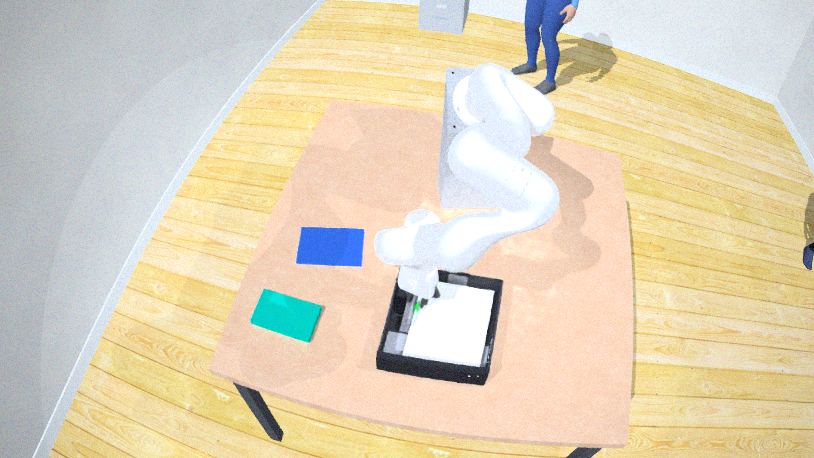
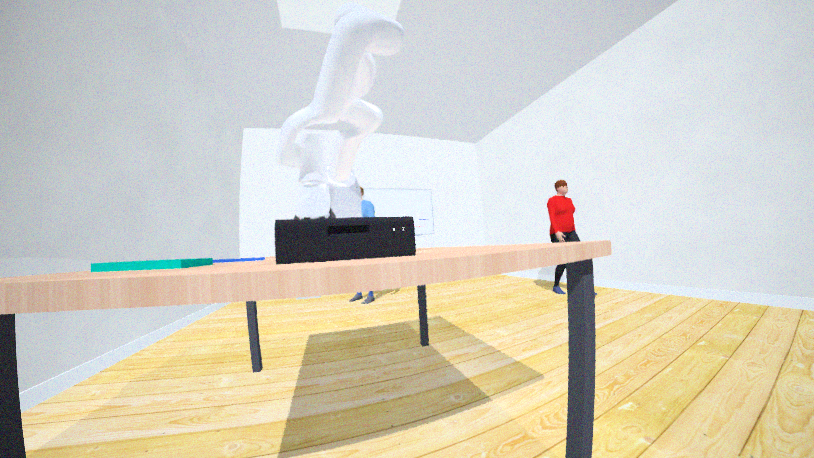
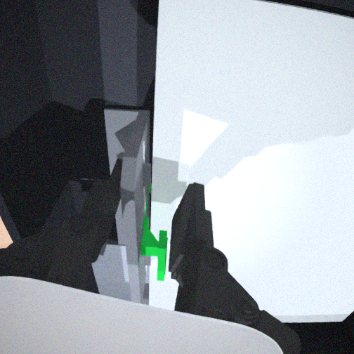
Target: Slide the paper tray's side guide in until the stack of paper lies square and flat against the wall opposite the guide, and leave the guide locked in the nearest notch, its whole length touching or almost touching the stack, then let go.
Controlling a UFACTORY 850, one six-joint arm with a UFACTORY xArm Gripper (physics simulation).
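Observation:
The black paper tray (image 1: 435, 370) (image 2: 341, 246) stands on the table. White paper (image 1: 455, 327) (image 3: 280, 215) lies in it near the right wall; a narrow strip shows beside its front right corner. Whether it lies fully square is hard to tell. The grey side guide (image 3: 131, 220) runs along the paper's left edge with a thin dark gap. Its green lever (image 1: 417, 307) (image 3: 154, 250) reaches over the paper. My gripper (image 1: 428, 299) (image 3: 153, 190) is partly open and straddles guide and lever: the left finger is close against the guide's outer side, the right finger stands slightly clear of the lever, over the paper.
A blue flat block (image 1: 330, 246) and a teal flat block (image 1: 286, 316) (image 2: 136, 265) lie on the table left of the tray. The tray's walls rise close around my fingers. A person in blue (image 1: 540, 34) stands behind the table; one in red (image 2: 561, 213) is farther back right.

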